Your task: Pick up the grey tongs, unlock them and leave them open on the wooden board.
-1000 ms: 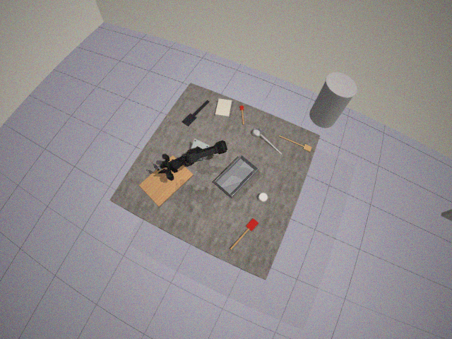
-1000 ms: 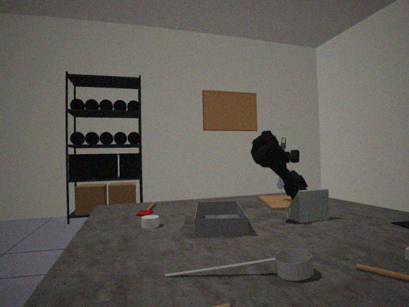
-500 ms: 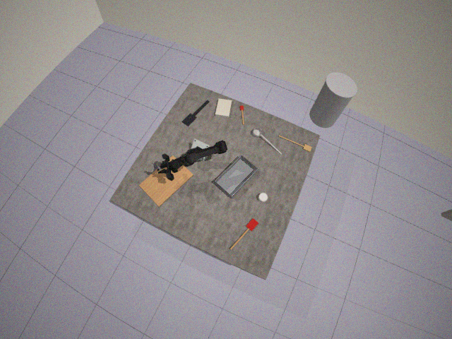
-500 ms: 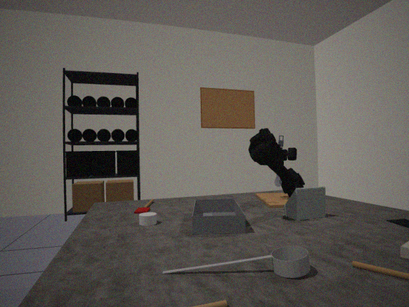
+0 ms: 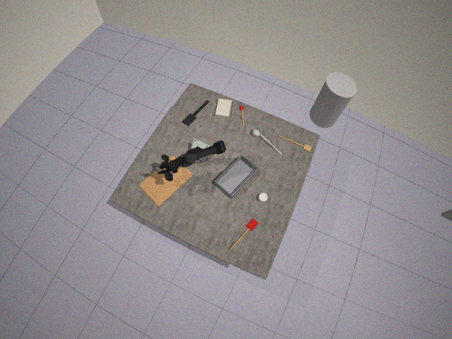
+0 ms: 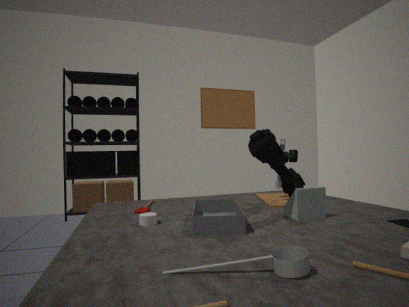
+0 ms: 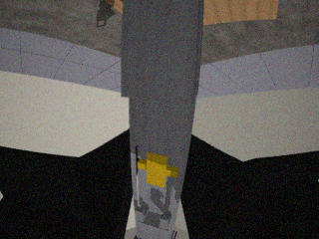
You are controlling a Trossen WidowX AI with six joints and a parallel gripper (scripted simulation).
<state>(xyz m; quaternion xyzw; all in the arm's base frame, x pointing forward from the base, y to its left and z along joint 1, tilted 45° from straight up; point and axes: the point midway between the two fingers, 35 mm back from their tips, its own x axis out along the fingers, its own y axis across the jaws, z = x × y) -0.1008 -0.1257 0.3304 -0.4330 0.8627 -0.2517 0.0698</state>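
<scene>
The yellow lock piece is 2 cm to the left of my gripper tip, 2 cm ahead of it and 1 cm above it. Also, from my gripper tip: wooden board 19 cm below, 3 cm to the left, 1 cm ahead; black spatula 67 cm to the left, 20 cm below, 14 cm behind; roasting tin 46 cm ahead, 33 cm to the left, 17 cm below.
</scene>
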